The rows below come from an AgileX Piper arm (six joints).
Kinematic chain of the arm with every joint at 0, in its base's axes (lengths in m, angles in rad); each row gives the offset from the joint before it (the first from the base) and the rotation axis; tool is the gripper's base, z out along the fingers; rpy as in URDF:
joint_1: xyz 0 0 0.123 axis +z
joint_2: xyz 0 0 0 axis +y
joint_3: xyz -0.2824 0 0.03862 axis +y
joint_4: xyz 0.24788 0 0.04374 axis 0.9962 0 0.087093
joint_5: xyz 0 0 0 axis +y
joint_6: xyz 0.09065 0 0.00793 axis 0.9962 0 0.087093
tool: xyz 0 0 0 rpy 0 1.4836 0
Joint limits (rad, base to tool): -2.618..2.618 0..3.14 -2.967..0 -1.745..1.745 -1.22..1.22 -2.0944..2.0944
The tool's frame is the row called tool.
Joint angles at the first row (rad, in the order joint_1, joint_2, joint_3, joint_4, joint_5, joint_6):
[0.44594, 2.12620, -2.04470, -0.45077, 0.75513, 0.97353]
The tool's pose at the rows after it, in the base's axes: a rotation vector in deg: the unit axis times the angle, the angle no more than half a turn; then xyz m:
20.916 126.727 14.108 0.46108 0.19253 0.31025
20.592 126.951 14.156 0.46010 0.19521 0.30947
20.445 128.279 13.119 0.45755 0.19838 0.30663
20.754 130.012 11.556 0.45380 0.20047 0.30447
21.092 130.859 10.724 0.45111 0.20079 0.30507
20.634 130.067 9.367 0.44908 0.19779 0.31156
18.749 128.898 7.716 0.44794 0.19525 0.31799
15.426 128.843 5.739 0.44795 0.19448 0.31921
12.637 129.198 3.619 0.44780 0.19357 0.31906
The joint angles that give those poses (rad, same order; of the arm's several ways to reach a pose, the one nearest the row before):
[0.44996, 2.12620, -2.04471, -0.45076, 0.75513, 0.97352]
[0.45576, 2.12755, -2.04473, -0.45076, 0.75704, 0.97351]
[0.46519, 2.13018, -2.04470, -0.45077, 0.78274, 0.97105]
[0.47459, 2.12992, -2.04467, -0.45078, 0.82277, 0.97031]
[0.47892, 2.12593, -2.04466, -0.45031, 0.84726, 0.97029]
[0.47893, 2.11293, -2.04467, -0.47366, 0.85855, 0.96876]
[0.47892, 2.10167, -2.04471, -0.50199, 0.85856, 0.95133]
[0.47892, 2.09996, -2.04474, -0.51337, 0.85857, 0.90467]
[0.47892, 2.09996, -2.04472, -0.52176, 0.86660, 0.86211]

